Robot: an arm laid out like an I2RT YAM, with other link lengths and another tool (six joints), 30 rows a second.
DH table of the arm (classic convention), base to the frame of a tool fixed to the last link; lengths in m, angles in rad. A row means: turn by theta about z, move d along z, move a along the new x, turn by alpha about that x. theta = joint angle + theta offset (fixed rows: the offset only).
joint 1: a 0.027, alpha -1.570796, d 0.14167, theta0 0
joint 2: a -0.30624, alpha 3.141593, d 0, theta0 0
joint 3: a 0.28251, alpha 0, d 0, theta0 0.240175
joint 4: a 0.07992, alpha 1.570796, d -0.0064, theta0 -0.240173
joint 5: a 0, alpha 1.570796, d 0.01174, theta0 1.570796
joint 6: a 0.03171, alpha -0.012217, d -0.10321, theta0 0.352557
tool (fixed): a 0, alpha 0, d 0.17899, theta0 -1.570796
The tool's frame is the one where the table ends.
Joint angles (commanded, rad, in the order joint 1, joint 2, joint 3, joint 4, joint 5, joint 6), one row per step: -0.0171 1.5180 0.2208 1.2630 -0.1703 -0.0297; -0.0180 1.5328 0.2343 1.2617 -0.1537 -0.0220; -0.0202 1.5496 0.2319 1.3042 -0.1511 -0.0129; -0.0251 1.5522 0.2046 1.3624 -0.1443 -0.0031; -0.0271 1.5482 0.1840 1.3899 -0.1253 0.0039; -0.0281 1.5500 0.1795 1.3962 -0.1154 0.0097
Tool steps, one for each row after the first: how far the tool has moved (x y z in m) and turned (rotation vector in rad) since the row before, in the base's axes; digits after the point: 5 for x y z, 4 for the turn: 0.00379 -0.00157 -0.00060 0.0071 0.0037 -0.0178; 0.00094 -0.00080 0.00097 0.0085 -0.0221 -0.0050; -0.00625 -0.00179 0.00035 0.0091 -0.0271 -0.0117; -0.00564 -0.00187 -0.00056 0.0071 -0.0101 -0.0209; -0.00130 -0.00097 -0.00092 0.0060 0.0005 -0.0107
